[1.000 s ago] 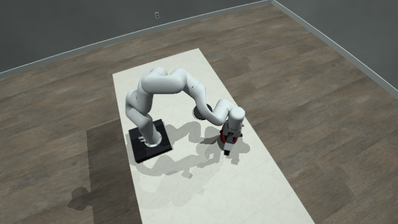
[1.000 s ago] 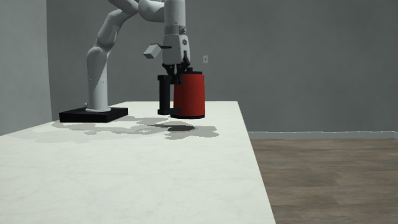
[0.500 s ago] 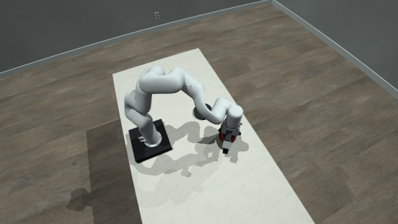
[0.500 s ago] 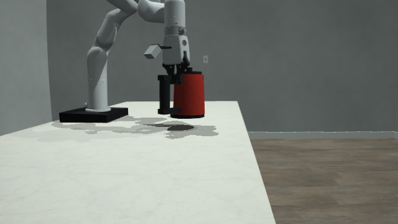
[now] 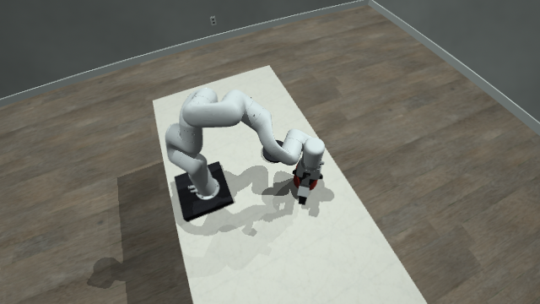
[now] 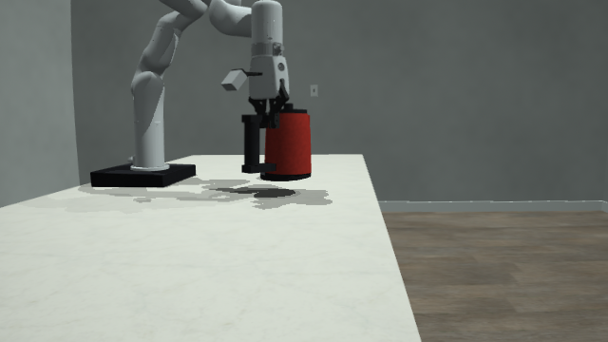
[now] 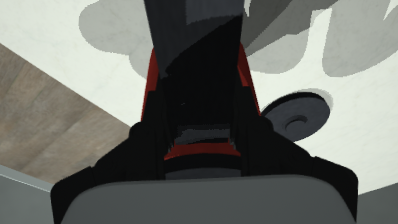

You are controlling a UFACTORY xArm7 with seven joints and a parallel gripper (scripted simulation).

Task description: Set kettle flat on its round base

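Now: hand 50 mm above the red kettle, 30 mm to the right of it and 10 mm short of it. Round my hand: round black base (300 mm to the left, 180 mm below, 80 mm behind).
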